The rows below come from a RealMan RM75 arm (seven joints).
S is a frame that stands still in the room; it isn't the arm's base.
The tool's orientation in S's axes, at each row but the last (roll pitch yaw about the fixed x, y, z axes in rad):
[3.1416 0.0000 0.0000]
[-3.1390 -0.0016 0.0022]
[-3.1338 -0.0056 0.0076]
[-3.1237 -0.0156 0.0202]
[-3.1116 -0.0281 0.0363]
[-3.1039 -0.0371 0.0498]
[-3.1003 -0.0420 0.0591]
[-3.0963 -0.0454 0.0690]
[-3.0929 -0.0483 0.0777]
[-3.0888 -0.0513 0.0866]
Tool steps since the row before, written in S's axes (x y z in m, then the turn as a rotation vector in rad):
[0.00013 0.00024 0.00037 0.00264 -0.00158 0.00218]
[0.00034 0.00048 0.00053 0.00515 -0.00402 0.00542]
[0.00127 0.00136 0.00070 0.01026 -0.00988 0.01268]
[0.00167 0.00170 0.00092 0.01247 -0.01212 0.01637]
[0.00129 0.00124 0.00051 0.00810 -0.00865 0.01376]
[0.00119 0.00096 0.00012 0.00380 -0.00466 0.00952]
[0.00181 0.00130 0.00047 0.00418 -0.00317 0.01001]
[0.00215 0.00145 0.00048 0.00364 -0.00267 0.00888]
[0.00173 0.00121 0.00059 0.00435 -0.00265 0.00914]
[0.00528 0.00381 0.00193 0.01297 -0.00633 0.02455]
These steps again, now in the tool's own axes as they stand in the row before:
[0.00013 -0.00024 -0.00037 0.00264 0.00158 -0.00218]
[0.00034 -0.00048 -0.00053 0.00515 0.00402 -0.00542]
[0.00128 -0.00136 -0.00068 0.01026 0.00986 -0.01270]
[0.00172 -0.00168 -0.00086 0.01248 0.01208 -0.01640]
[0.00135 -0.00121 -0.00044 0.00816 0.00853 -0.01380]
[0.00124 -0.00090 -0.00004 0.00391 0.00449 -0.00956]
[0.00190 -0.00121 -0.00034 0.00440 0.00300 -0.00997]
[0.00226 -0.00131 -0.00032 0.00385 0.00252 -0.00884]
[0.00185 -0.00110 -0.00045 0.00457 0.00254 -0.00906]
[0.00568 -0.00342 -0.00146 0.01362 0.00616 -0.02424]

